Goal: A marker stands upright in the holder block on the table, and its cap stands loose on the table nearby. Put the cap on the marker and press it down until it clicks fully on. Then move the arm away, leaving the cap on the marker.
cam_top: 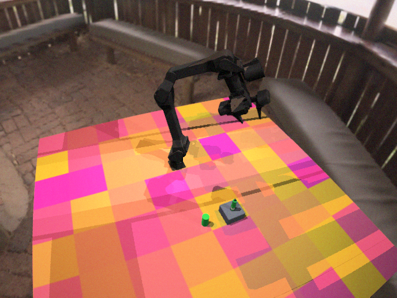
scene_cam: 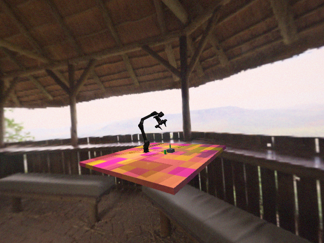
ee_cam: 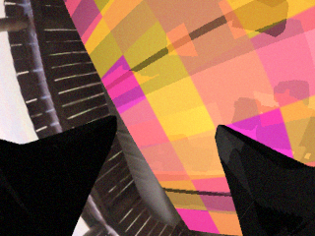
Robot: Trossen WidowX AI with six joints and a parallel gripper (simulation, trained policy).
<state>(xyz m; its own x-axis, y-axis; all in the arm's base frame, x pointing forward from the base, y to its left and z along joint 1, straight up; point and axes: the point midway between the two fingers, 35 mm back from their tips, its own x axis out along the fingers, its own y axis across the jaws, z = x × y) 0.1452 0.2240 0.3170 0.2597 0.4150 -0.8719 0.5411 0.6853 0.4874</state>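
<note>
Now: the green cap 17 cm ahead of my gripper tip, 25 cm to the right of it and 26 cm below it. From my gripper tip the other things lie so: grey holder block 17 cm ahead, 14 cm to the right, 27 cm below.
</note>
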